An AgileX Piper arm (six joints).
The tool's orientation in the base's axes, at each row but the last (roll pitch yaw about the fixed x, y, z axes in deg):
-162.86 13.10 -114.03
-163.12 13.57 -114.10
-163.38 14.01 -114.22
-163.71 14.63 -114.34
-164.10 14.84 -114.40
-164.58 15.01 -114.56
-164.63 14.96 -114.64
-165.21 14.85 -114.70
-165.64 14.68 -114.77
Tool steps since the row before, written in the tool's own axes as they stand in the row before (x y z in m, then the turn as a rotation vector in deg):
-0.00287 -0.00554 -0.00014 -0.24 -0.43 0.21
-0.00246 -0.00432 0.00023 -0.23 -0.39 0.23
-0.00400 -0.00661 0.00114 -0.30 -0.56 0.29
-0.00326 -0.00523 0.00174 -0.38 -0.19 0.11
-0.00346 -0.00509 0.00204 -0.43 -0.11 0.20
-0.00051 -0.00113 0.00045 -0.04 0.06 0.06
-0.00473 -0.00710 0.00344 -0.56 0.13 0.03
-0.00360 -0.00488 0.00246 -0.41 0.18 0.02
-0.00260 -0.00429 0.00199 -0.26 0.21 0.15
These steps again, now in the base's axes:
0.00577 0.00005 0.00237 0.53 0.04 -0.02
0.00471 0.00025 0.00158 0.50 0.05 -0.05
0.00759 0.00063 0.00174 0.70 0.04 -0.04
0.00634 0.00065 0.00063 0.35 0.26 0.05
0.00641 0.00093 0.00034 0.34 0.35 -0.05
0.00132 -0.00002 0.00000 -0.01 0.07 -0.06
0.00911 0.00126 -0.00017 0.13 0.56 0.08
0.00643 0.00119 -0.00017 0.02 0.45 0.04
0.00537 0.00053 -0.00018 -0.02 0.34 -0.13

